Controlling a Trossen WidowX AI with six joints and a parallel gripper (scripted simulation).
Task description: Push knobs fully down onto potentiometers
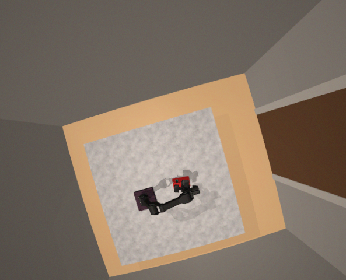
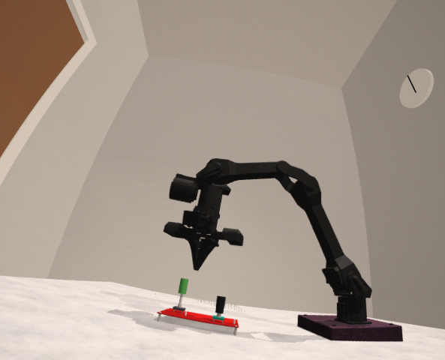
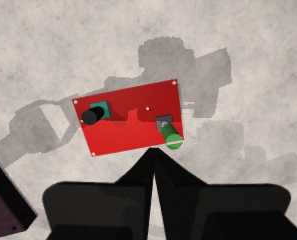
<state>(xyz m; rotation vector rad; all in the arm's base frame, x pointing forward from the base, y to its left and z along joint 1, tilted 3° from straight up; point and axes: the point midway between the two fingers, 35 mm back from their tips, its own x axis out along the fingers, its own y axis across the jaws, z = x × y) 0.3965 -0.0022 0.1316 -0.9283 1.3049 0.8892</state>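
Right now my gripper tip is 4 cm above the green knob, 2 cm short of it and 1 cm to the left of it. The rest, counted from my gripper tip: black knob: 6 cm below, 6 cm behind, 4 cm to the left.
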